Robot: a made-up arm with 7 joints. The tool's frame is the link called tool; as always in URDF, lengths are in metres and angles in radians. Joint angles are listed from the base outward.
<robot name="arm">
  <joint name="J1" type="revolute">
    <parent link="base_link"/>
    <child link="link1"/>
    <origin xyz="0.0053 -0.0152 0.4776" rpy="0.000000 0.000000 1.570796"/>
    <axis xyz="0 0 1"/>
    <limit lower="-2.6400" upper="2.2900"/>
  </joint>
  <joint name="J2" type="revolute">
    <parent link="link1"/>
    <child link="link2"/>
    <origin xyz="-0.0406 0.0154 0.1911" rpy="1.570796 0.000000 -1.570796"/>
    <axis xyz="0 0 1"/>
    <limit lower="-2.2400" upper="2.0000"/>
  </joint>
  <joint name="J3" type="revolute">
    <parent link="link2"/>
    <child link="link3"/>
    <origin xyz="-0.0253 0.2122 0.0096" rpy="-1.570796 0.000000 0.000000"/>
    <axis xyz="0 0 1"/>
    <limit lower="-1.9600" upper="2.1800"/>
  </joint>
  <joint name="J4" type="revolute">
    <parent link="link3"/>
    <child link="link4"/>
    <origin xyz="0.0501 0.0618 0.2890" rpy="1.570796 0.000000 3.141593"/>
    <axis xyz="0 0 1"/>
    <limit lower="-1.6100" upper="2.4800"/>
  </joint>
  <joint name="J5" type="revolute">
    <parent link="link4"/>
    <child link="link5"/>
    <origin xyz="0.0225 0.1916 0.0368" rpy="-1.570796 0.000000 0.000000"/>
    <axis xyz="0 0 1"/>
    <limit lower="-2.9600" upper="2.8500"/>
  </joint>
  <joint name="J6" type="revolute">
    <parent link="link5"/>
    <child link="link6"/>
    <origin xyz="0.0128 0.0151 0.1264" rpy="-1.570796 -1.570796 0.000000"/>
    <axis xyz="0 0 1"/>
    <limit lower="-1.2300" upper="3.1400"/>
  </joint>
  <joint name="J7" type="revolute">
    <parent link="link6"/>
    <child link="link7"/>
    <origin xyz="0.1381 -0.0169 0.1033" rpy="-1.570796 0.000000 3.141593"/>
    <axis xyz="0 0 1"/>
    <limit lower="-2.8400" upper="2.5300"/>
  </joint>
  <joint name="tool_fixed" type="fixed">
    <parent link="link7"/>
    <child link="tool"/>
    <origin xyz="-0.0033 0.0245 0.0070" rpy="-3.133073 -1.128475 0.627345"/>
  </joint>
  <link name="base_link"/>
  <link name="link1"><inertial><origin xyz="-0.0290 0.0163 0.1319"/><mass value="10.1"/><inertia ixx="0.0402" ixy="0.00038" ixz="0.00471" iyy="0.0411" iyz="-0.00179" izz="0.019"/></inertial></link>
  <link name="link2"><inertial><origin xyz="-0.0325 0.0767 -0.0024"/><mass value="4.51"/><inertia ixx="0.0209" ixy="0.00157" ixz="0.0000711" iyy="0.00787" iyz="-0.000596" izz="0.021"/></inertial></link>
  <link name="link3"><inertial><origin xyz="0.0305 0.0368 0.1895"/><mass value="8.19"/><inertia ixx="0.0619" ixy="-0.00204" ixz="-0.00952" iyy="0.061" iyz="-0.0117" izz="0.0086"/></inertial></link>
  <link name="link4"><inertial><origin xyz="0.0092 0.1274 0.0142"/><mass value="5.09"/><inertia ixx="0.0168" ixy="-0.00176" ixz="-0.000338" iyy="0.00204" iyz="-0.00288" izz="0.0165"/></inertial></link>
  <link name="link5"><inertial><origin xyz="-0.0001 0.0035 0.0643"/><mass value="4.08"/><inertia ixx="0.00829" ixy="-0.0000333" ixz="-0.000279" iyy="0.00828" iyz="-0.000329" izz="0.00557"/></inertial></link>
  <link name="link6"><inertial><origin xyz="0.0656 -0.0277 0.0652"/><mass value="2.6"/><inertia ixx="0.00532" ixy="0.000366" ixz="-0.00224" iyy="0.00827" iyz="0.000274" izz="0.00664"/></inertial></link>
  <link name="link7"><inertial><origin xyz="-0.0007 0.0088 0.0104"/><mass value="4.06"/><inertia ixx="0.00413" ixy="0" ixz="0" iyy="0.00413" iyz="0" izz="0.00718"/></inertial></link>
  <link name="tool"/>
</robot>
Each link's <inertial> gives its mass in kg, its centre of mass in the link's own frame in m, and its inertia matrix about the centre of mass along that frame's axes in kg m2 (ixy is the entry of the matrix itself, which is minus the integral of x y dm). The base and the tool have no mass. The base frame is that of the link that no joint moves.
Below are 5 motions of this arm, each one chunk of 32 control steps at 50 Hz.
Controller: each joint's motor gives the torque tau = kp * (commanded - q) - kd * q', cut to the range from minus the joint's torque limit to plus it. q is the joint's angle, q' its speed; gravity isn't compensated. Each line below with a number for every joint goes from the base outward.
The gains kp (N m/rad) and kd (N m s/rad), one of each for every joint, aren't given. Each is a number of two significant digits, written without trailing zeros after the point. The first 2 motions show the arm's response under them.
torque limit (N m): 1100 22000 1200 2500 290 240 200
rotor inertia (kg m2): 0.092 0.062 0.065 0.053 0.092 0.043 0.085
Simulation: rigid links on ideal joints. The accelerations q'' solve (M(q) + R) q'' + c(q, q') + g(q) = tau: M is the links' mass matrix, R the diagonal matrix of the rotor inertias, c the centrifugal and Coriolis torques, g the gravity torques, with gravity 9.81 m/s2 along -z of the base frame. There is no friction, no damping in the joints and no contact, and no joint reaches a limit. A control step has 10 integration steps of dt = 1/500 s. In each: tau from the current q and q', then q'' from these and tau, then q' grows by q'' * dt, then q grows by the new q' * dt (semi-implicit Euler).
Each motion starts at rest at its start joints. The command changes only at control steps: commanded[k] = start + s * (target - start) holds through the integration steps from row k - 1 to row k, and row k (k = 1, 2, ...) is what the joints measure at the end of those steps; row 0 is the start. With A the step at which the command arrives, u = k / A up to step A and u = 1 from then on. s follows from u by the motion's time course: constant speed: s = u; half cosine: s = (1 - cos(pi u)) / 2; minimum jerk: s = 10 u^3 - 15 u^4 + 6 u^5; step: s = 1 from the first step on.
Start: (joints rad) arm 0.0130 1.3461 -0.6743 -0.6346 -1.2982 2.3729 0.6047
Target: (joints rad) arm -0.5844 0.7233 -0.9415 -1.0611 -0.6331 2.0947 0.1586
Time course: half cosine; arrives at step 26
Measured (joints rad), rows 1 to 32:
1: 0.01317 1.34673 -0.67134 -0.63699 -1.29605 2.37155 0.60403
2: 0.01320 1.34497 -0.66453 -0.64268 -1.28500 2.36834 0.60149
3: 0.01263 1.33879 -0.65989 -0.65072 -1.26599 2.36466 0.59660
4: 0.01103 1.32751 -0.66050 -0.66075 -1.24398 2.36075 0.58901
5: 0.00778 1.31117 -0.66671 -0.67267 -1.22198 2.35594 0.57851
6: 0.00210 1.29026 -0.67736 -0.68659 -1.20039 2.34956 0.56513
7: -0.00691 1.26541 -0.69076 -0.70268 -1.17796 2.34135 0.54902
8: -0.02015 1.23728 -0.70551 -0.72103 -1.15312 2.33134 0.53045
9: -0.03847 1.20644 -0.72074 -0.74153 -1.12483 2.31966 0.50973
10: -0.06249 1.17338 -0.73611 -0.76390 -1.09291 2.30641 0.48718
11: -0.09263 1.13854 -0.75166 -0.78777 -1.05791 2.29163 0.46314
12: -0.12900 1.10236 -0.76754 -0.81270 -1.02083 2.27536 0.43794
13: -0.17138 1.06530 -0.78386 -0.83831 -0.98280 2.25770 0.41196
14: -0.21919 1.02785 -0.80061 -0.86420 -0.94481 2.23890 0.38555
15: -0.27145 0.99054 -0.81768 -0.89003 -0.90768 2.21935 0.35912
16: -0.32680 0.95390 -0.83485 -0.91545 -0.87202 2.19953 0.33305
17: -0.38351 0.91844 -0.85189 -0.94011 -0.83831 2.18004 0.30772
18: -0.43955 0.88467 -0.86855 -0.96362 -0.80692 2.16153 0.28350
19: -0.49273 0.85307 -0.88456 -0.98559 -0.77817 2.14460 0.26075
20: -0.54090 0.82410 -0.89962 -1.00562 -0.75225 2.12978 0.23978
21: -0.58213 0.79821 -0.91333 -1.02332 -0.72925 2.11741 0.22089
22: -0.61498 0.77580 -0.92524 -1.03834 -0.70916 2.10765 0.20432
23: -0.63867 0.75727 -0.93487 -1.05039 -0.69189 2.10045 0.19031
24: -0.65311 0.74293 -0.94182 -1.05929 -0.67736 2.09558 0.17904
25: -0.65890 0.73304 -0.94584 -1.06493 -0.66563 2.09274 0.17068
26: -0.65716 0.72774 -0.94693 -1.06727 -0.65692 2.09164 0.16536
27: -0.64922 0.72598 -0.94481 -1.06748 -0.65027 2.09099 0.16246
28: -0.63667 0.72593 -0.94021 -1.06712 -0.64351 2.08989 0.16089
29: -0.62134 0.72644 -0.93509 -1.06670 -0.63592 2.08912 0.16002
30: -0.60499 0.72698 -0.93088 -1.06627 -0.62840 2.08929 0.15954
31: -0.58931 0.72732 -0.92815 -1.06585 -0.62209 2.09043 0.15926
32: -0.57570 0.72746 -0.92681 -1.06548 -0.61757 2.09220 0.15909
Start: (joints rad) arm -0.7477 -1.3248 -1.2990 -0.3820 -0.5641 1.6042 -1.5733
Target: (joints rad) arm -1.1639 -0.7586 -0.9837 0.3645 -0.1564 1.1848 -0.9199
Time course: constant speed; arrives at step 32
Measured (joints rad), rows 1 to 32:
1: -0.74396 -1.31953 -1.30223 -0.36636 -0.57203 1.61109 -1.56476
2: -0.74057 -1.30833 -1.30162 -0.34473 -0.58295 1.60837 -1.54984
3: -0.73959 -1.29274 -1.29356 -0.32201 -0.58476 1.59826 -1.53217
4: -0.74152 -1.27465 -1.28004 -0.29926 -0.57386 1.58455 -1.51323
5: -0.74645 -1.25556 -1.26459 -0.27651 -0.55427 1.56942 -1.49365
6: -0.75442 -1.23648 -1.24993 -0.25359 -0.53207 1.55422 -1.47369
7: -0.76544 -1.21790 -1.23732 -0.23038 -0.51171 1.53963 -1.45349
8: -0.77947 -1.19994 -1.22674 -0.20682 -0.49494 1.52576 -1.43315
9: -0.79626 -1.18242 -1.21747 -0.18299 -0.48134 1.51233 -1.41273
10: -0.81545 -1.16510 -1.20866 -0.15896 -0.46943 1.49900 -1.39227
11: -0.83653 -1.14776 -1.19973 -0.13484 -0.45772 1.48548 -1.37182
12: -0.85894 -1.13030 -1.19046 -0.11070 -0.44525 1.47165 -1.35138
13: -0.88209 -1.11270 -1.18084 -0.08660 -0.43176 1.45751 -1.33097
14: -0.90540 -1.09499 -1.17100 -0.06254 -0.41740 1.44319 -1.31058
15: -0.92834 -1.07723 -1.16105 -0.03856 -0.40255 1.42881 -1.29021
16: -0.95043 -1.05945 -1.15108 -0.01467 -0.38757 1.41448 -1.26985
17: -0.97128 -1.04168 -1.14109 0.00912 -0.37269 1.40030 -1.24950
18: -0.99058 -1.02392 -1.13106 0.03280 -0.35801 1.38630 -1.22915
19: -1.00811 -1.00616 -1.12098 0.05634 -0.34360 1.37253 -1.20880
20: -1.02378 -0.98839 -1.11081 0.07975 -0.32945 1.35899 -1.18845
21: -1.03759 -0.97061 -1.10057 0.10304 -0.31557 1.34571 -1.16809
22: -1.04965 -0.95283 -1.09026 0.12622 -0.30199 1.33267 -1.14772
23: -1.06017 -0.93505 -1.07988 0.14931 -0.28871 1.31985 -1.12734
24: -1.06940 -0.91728 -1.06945 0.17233 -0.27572 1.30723 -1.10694
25: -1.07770 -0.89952 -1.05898 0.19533 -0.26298 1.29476 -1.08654
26: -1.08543 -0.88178 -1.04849 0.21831 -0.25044 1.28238 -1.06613
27: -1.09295 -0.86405 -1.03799 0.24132 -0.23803 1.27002 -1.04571
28: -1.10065 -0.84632 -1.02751 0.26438 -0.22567 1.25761 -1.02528
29: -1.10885 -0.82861 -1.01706 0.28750 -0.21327 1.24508 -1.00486
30: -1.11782 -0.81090 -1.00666 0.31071 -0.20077 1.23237 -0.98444
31: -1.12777 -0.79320 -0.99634 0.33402 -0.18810 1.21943 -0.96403
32: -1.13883 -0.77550 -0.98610 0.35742 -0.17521 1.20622 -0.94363
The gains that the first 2 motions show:
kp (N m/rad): 1200 24000 2000 5900 490 300 380
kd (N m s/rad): 43 570 40 100 16 12 13
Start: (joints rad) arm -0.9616 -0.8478 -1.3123 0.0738 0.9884 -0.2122 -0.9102
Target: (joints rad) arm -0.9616 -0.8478 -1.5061 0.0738 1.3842 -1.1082 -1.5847
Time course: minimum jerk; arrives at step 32
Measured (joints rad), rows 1 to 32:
1: -0.96181 -0.84930 -1.31125 0.07420 0.98848 -0.21421 -0.91037
2: -0.96189 -0.85136 -1.30942 0.07538 0.99245 -0.22133 -0.91097
3: -0.96185 -0.85287 -1.30840 0.07628 0.99834 -0.23106 -0.91269
4: -0.96163 -0.85361 -1.30891 0.07662 1.00396 -0.24110 -0.91627
5: -0.96124 -0.85371 -1.31103 0.07650 1.00889 -0.25121 -0.92237
6: -0.96070 -0.85345 -1.31454 0.07616 1.01389 -0.26254 -0.93149
7: -0.96006 -0.85307 -1.31919 0.07580 1.02007 -0.27673 -0.94398
8: -0.95940 -0.85277 -1.32477 0.07552 1.02834 -0.29522 -0.96005
9: -0.95877 -0.85260 -1.33121 0.07536 1.03920 -0.31886 -0.97977
10: -0.95822 -0.85256 -1.33849 0.07531 1.05272 -0.34787 -1.00309
11: -0.95782 -0.85262 -1.34660 0.07533 1.06872 -0.38205 -1.02982
12: -0.95758 -0.85272 -1.35551 0.07539 1.08684 -0.42086 -1.05970
13: -0.95752 -0.85282 -1.36517 0.07544 1.10668 -0.46363 -1.09235
14: -0.95768 -0.85291 -1.37545 0.07550 1.12786 -0.50966 -1.12733
15: -0.95803 -0.85298 -1.38620 0.07555 1.15003 -0.55821 -1.16413
16: -0.95857 -0.85304 -1.39726 0.07559 1.17284 -0.60855 -1.20222
17: -0.95927 -0.85309 -1.40845 0.07564 1.19596 -0.65993 -1.24100
18: -0.96011 -0.85313 -1.41957 0.07569 1.21905 -0.71158 -1.27988
19: -0.96104 -0.85317 -1.43046 0.07573 1.24175 -0.76271 -1.31826
20: -0.96201 -0.85319 -1.44095 0.07577 1.26373 -0.81253 -1.35555
21: -0.96298 -0.85321 -1.45088 0.07579 1.28464 -0.86030 -1.39119
22: -0.96389 -0.85322 -1.46010 0.07580 1.30418 -0.90531 -1.42464
23: -0.96471 -0.85322 -1.46848 0.07579 1.32209 -0.94691 -1.45546
24: -0.96540 -0.85321 -1.47593 0.07577 1.33814 -0.98458 -1.48323
25: -0.96593 -0.85320 -1.48235 0.07574 1.35218 -1.01788 -1.50764
26: -0.96630 -0.85318 -1.48771 0.07570 1.36410 -1.04650 -1.52848
27: -0.96649 -0.85316 -1.49198 0.07565 1.37386 -1.07030 -1.54565
28: -0.96650 -0.85314 -1.49521 0.07559 1.38150 -1.08927 -1.55917
29: -0.96633 -0.85312 -1.49745 0.07553 1.38712 -1.10360 -1.56921
30: -0.96601 -0.85311 -1.49884 0.07546 1.39092 -1.11367 -1.57610
31: -0.96553 -0.85309 -1.49956 0.07538 1.39321 -1.12007 -1.58034
32: -0.96492 -0.85307 -1.49983 0.07530 1.39437 -1.12364 -1.58261

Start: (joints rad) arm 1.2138 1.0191 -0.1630 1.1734 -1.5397 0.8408 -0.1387
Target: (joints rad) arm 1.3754 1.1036 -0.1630 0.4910 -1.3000 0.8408 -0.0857
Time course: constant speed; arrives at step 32
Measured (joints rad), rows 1 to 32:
1: 1.21400 1.01988 -0.16394 1.16384 -1.54356 0.84115 -0.13827
2: 1.21551 1.02238 -0.16290 1.14420 -1.54254 0.84265 -0.13737
3: 1.21824 1.02639 -0.15981 1.12009 -1.53463 0.84529 -0.13605
4: 1.22172 1.03093 -0.15608 1.09522 -1.52323 0.84870 -0.13451
5: 1.22554 1.03512 -0.15314 1.07140 -1.51166 0.85210 -0.13288
6: 1.22954 1.03856 -0.15171 1.04905 -1.50159 0.85464 -0.13123
7: 1.23384 1.04133 -0.15168 1.02784 -1.49321 0.85592 -0.12958
8: 1.23862 1.04369 -0.15254 1.00715 -1.48595 0.85603 -0.12793
9: 1.24402 1.04595 -0.15367 0.98646 -1.47904 0.85540 -0.12630
10: 1.25003 1.04832 -0.15469 0.96547 -1.47191 0.85448 -0.12466
11: 1.25652 1.05088 -0.15540 0.94414 -1.46434 0.85360 -0.12302
12: 1.26330 1.05359 -0.15583 0.92256 -1.45635 0.85291 -0.12137
13: 1.27015 1.05639 -0.15607 0.90087 -1.44810 0.85240 -0.11972
14: 1.27690 1.05920 -0.15622 0.87921 -1.43980 0.85203 -0.11807
15: 1.28344 1.06197 -0.15635 0.85763 -1.43160 0.85172 -0.11641
16: 1.28969 1.06470 -0.15647 0.83614 -1.42358 0.85145 -0.11476
17: 1.29563 1.06738 -0.15657 0.81470 -1.41572 0.85122 -0.11310
18: 1.30125 1.07005 -0.15661 0.79329 -1.40800 0.85105 -0.11144
19: 1.30657 1.07271 -0.15658 0.77186 -1.40037 0.85095 -0.10978
20: 1.31161 1.07539 -0.15648 0.75042 -1.39279 0.85094 -0.10812
21: 1.31641 1.07807 -0.15631 0.72895 -1.38523 0.85102 -0.10646
22: 1.32102 1.08077 -0.15611 0.70747 -1.37770 0.85118 -0.10479
23: 1.32549 1.08347 -0.15588 0.68598 -1.37018 0.85139 -0.10312
24: 1.32985 1.08616 -0.15566 0.66450 -1.36268 0.85164 -0.10145
25: 1.33417 1.08886 -0.15544 0.64303 -1.35520 0.85190 -0.09978
26: 1.33849 1.09155 -0.15525 0.62156 -1.34773 0.85215 -0.09811
27: 1.34286 1.09423 -0.15508 0.60010 -1.34027 0.85239 -0.09644
28: 1.34730 1.09692 -0.15494 0.57865 -1.33279 0.85260 -0.09476
29: 1.35184 1.09960 -0.15482 0.55720 -1.32530 0.85278 -0.09309
30: 1.35649 1.10228 -0.15473 0.53575 -1.31780 0.85293 -0.09142
31: 1.36127 1.10497 -0.15465 0.51430 -1.31028 0.85304 -0.08975
32: 1.36618 1.10765 -0.15459 0.49285 -1.30273 0.85311 -0.08808

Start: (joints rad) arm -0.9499 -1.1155 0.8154 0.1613 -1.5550 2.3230 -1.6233
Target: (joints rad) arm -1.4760 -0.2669 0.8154 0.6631 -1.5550 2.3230 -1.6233
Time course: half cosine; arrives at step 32
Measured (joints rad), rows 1 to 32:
1: -0.95050 -1.11610 0.81220 0.16324 -1.55427 2.32754 -1.62320
2: -0.95235 -1.11509 0.80592 0.16887 -1.55376 2.33263 -1.62285
3: -0.95504 -1.11003 0.80042 0.17630 -1.55487 2.33511 -1.62244
4: -0.95848 -1.09992 0.79754 0.18474 -1.55689 2.33564 -1.62214
5: -0.96302 -1.08485 0.79723 0.19434 -1.55880 2.33524 -1.62200
6: -0.96926 -1.06541 0.79842 0.20554 -1.56014 2.33459 -1.62197
7: -0.97785 -1.04226 0.79998 0.21872 -1.56098 2.33394 -1.62199
8: -0.98932 -1.01593 0.80125 0.23399 -1.56158 2.33334 -1.62202
9: -1.00402 -0.98674 0.80209 0.25120 -1.56207 2.33275 -1.62205
10: -1.02214 -0.95492 0.80268 0.27008 -1.56243 2.33220 -1.62207
11: -1.04372 -0.92066 0.80328 0.29031 -1.56249 2.33174 -1.62210
12: -1.06868 -0.88424 0.80408 0.31162 -1.56208 2.33150 -1.62215
13: -1.09674 -0.84596 0.80514 0.33376 -1.56109 2.33159 -1.62224
14: -1.12743 -0.80619 0.80642 0.35654 -1.55949 2.33209 -1.62235
15: -1.16002 -0.76533 0.80783 0.37978 -1.55738 2.33302 -1.62249
16: -1.19355 -0.72378 0.80924 0.40333 -1.55495 2.33434 -1.62264
17: -1.22684 -0.68195 0.81056 0.42702 -1.55248 2.33595 -1.62280
18: -1.25863 -0.64025 0.81174 0.45071 -1.55032 2.33764 -1.62296
19: -1.28771 -0.59907 0.81273 0.47424 -1.54883 2.33918 -1.62308
20: -1.31322 -0.55879 0.81357 0.49746 -1.54836 2.34033 -1.62317
21: -1.33481 -0.51980 0.81430 0.52014 -1.54911 2.34090 -1.62320
22: -1.35276 -0.48246 0.81502 0.54203 -1.55108 2.34083 -1.62319
23: -1.36795 -0.44712 0.81585 0.56279 -1.55398 2.34022 -1.62313
24: -1.38153 -0.41411 0.81683 0.58207 -1.55728 2.33937 -1.62305
25: -1.39452 -0.38379 0.81792 0.59956 -1.56033 2.33863 -1.62299
26: -1.40739 -0.35647 0.81898 0.61507 -1.56265 2.33825 -1.62295
27: -1.42003 -0.33247 0.81982 0.62852 -1.56407 2.33831 -1.62294
28: -1.43189 -0.31203 0.82031 0.63989 -1.56477 2.33865 -1.62295
29: -1.44235 -0.29535 0.82045 0.64914 -1.56511 2.33906 -1.62295
30: -1.45093 -0.28255 0.82033 0.65619 -1.56537 2.33936 -1.62295
31: -1.45731 -0.27371 0.82007 0.66093 -1.56568 2.33952 -1.62295
32: -1.46136 -0.26889 0.81977 0.66325 -1.56597 2.33955 -1.62294

